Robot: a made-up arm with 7 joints.
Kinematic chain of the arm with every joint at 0, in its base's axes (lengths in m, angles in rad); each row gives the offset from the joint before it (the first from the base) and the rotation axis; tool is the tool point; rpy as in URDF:
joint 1: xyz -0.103 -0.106 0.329 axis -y
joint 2: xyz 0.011 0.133 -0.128 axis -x
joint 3: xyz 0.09 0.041 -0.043 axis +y
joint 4: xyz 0 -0.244 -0.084 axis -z
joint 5: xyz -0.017 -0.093 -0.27 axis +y
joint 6: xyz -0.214 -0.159 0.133 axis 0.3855 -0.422 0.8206
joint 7: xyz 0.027 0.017 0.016 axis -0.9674 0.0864 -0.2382
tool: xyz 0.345 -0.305 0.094 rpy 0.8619 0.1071 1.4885
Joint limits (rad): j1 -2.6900..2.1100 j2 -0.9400..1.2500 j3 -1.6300..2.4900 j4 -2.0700..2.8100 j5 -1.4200..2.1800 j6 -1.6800..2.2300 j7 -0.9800..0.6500
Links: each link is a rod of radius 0.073 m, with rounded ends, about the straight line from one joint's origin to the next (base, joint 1, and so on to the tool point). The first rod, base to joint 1, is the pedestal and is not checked.
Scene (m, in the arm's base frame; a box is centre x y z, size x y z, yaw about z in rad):
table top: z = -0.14
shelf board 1: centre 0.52 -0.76 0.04 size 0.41 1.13 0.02 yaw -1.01
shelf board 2: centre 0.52 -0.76 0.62 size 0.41 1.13 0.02 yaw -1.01
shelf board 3: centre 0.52 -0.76 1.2 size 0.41 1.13 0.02 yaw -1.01
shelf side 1: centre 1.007 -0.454 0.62 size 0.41 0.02 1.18 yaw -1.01
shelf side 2: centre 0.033 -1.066 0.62 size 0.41 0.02 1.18 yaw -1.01
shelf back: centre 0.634 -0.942 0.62 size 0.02 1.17 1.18 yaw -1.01
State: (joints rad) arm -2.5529 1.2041 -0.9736 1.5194 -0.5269 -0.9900 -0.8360
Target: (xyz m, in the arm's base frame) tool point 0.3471 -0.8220 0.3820
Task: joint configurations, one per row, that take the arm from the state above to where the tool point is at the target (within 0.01 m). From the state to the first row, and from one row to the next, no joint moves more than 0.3 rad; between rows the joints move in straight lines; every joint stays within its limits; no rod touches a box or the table.
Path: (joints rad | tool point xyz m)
1: -2.3872 1.0705 -0.8330 1.4274 -0.4577 -0.9285 -0.7812 | -0.2488 -0.7615 0.6931
2: -2.2215 0.9369 -0.6924 1.3353 -0.3885 -0.8670 -0.7265 | -0.2363 -0.7203 0.7504
3: -2.3333 0.9932 -0.5868 1.2918 -0.6302 -0.6313 -0.8110 | -0.0538 -0.7236 0.6430
4: -2.4452 1.0494 -0.4812 1.2483 -0.8720 -0.3957 -0.8955 | 0.0864 -0.6436 0.5054
5: -2.5570 1.1057 -0.3756 1.2048 -1.1137 -0.1601 -0.9800 | 0.1458 -0.5014 0.3820
6: -2.5836 1.1345 -0.3637 1.1181 -1.0597 -0.4006 -0.9628 | 0.1985 -0.5964 0.3691
7: -2.6102 1.1634 -0.3517 1.0313 -1.0057 -0.6412 -0.9457 | 0.2401 -0.6807 0.3619
8: -2.6368 1.1923 -0.3398 0.9446 -0.9517 -0.8818 -0.9285 | 0.2757 -0.7492 0.3624
9: -2.6634 1.2211 -0.3278 0.8579 -0.8977 -1.1224 -0.9113 | 0.3102 -0.7974 0.3700
10: -2.6900 1.2500 -0.3159 0.7711 -0.8437 -1.3630 -0.8941 | 0.3471 -0.8220 0.3820

